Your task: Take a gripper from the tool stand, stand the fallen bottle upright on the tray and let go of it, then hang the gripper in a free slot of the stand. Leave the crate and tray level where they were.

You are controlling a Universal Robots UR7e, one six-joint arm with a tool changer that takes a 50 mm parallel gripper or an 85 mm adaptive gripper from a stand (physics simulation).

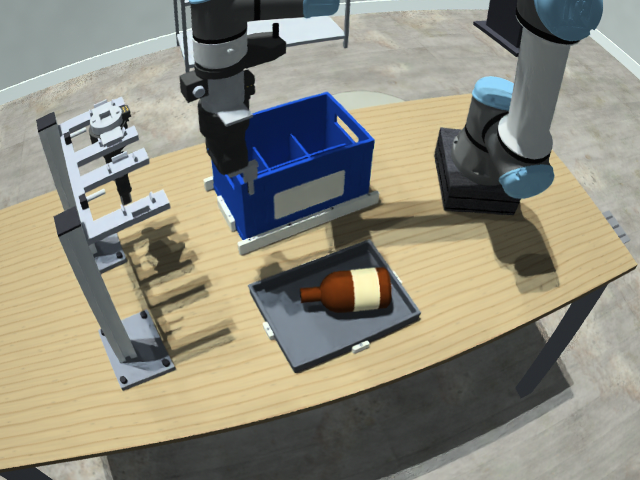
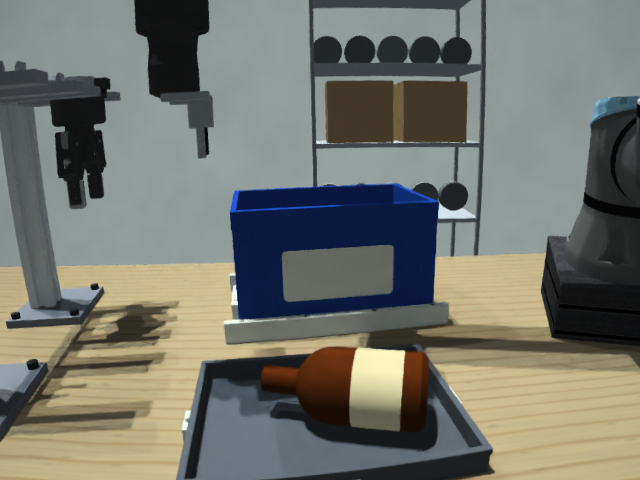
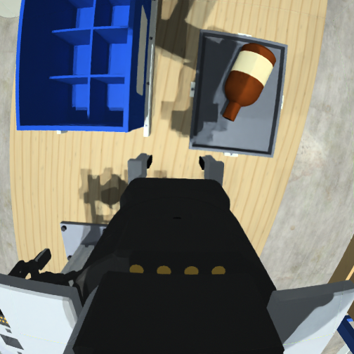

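Pixels of known places: arm's base at its link origin: point(image 1: 482, 159) point(image 2: 616, 261).
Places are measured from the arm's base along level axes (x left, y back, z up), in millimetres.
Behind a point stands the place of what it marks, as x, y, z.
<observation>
My parallel gripper point(image 1: 251, 181) point(image 2: 203, 148) point(image 3: 175, 161) is on the arm, open and empty, in the air between the stand and the crate. The brown bottle point(image 1: 338, 291) {156, -445, -19} point(image 2: 325, 387) {170, -444, -32} point(image 3: 244, 86) with a cream label lies on its side in the grey tray point(image 1: 330, 338) {200, -480, -86} point(image 2: 242, 446) {173, -521, -86} point(image 3: 250, 136), its neck towards the stand. The tool stand point(image 1: 90, 289) {104, -853, 148} point(image 2: 32, 206) {-176, -850, 87} is at the left; an adaptive gripper point(image 1: 123, 183) point(image 2: 78, 149) hangs in its back slot, and the front slot is free. The blue crate point(image 1: 357, 170) {-61, -291, 13} point(image 2: 336, 227) {-58, -397, 56} point(image 3: 41, 100) stands level behind the tray.
White locating strips point(image 1: 310, 222) {-46, -398, -73} point(image 2: 336, 322) {-46, -401, -73} point(image 3: 147, 110) border the crate, and small white blocks point(image 1: 360, 347) {245, -445, -77} sit against the tray. The arm's dark base block point(image 1: 478, 198) {67, -56, -39} point(image 2: 594, 320) {55, -74, -59} is at the right. A shelf rack point(image 2: 398, 68) stands behind the table.
</observation>
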